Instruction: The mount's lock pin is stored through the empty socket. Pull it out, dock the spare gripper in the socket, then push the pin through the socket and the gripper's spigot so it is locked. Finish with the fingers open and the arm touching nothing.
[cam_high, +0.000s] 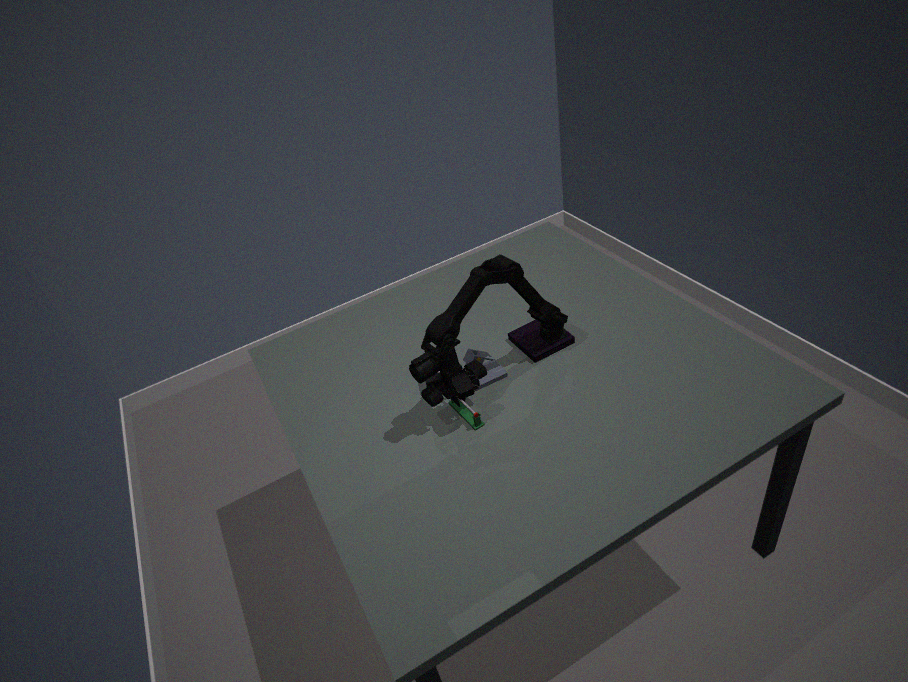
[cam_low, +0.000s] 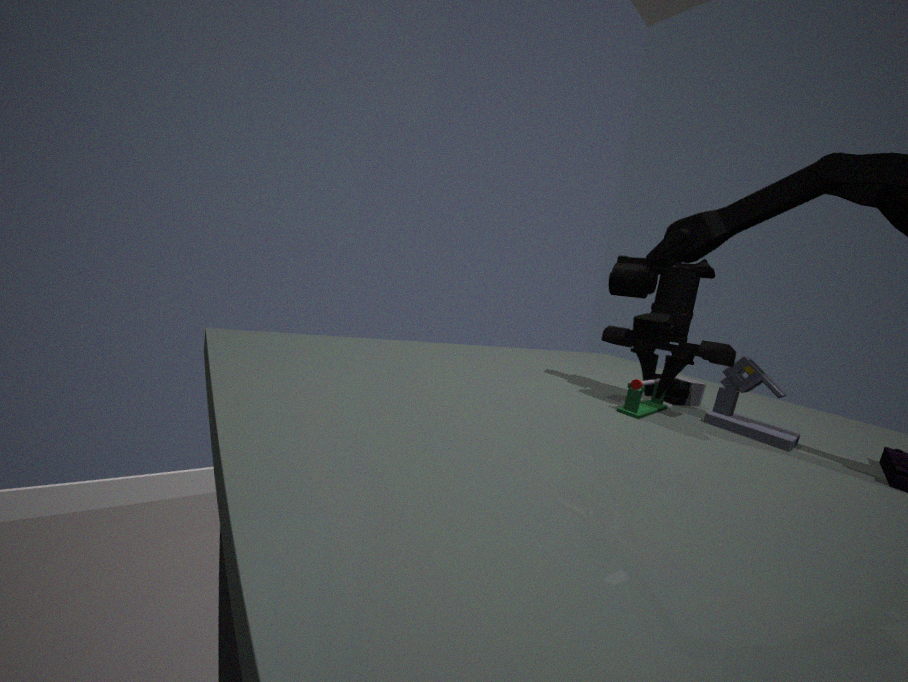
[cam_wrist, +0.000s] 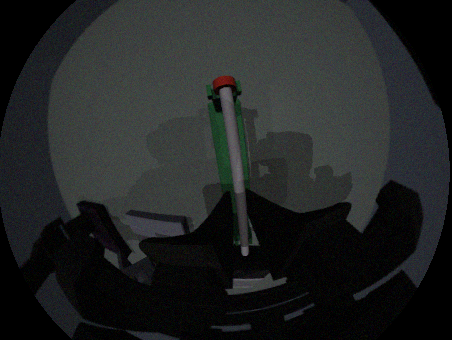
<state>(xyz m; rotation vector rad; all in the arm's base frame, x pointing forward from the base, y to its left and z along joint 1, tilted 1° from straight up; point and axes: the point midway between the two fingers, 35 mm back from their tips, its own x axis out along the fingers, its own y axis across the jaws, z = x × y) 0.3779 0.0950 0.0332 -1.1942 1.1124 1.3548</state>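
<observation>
Right now my gripper tip is 20 mm to the right of the green cradle. From my gripper tip the other things lie so: grey mount 110 mm behind, 80 mm to the right, 30 mm above; spare gripper 160 mm to the right, 10 mm ahead.
</observation>
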